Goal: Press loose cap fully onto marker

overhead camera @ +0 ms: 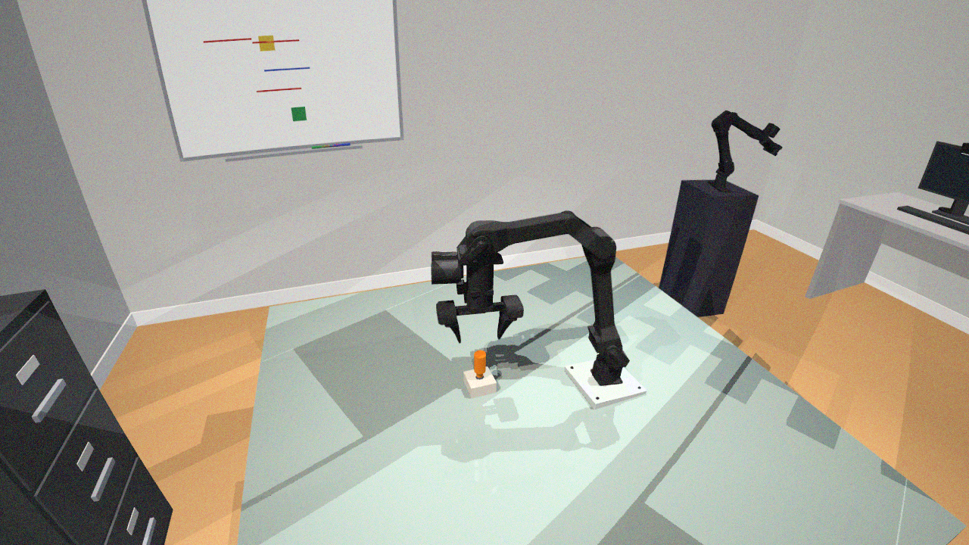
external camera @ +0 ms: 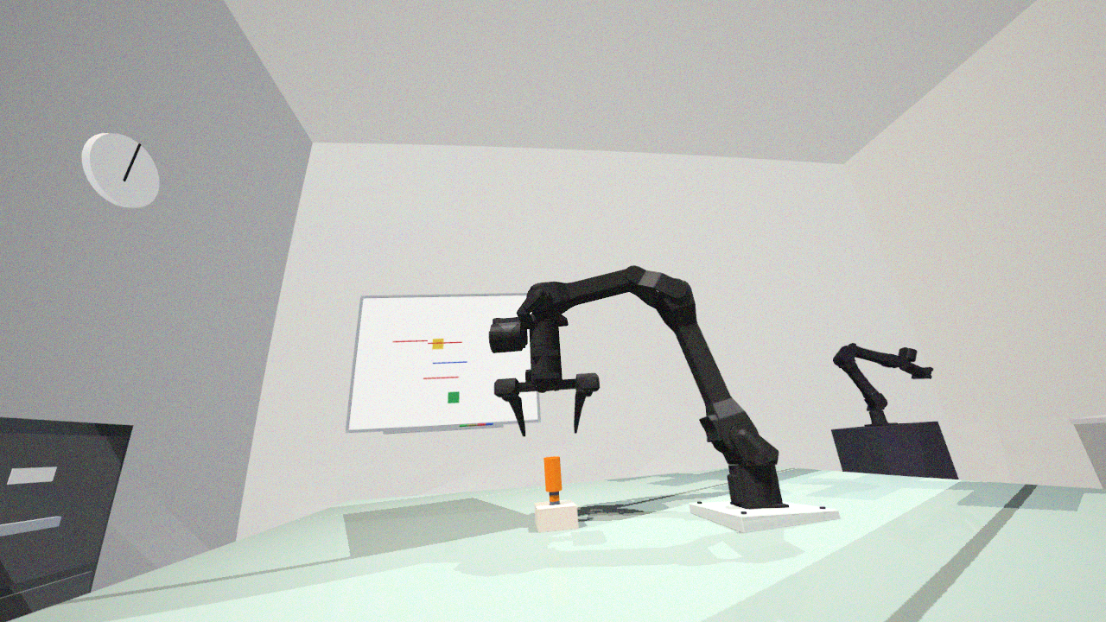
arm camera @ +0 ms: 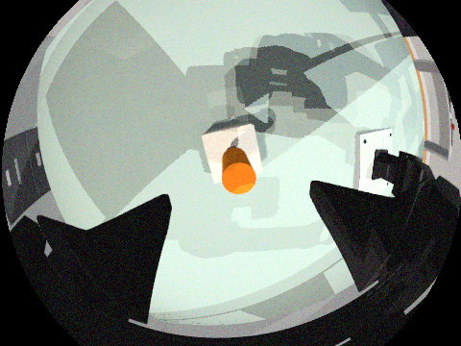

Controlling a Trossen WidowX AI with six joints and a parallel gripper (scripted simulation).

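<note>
My gripper tip is 6 cm above the orange cap. Round my gripper tip: white holder block 13 cm below.
</note>
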